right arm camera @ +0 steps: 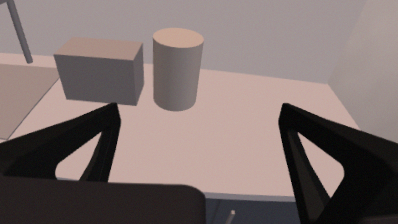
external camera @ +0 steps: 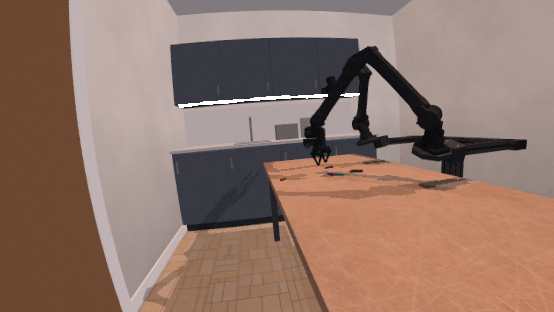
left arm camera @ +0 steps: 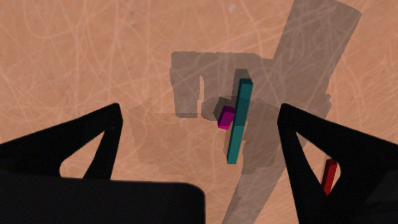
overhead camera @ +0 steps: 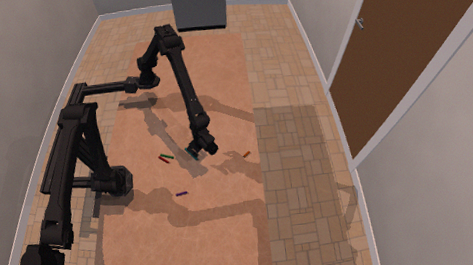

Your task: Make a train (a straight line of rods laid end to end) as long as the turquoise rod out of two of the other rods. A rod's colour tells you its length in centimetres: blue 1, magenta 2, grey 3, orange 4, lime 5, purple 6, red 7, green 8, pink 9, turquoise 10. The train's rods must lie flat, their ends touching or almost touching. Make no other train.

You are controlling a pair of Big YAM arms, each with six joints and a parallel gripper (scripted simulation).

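The orange rod is 230 mm ahead of my left hand, 70 mm below it and 30 mm to the left of it. Also, from my left hand: red rod (220 mm behind, 70 mm below, 40 mm to the right); green rod (210 mm behind, 70 mm below, 10 mm to the right); turquoise rod (70 mm below, 70 mm behind, 10 mm to the left).
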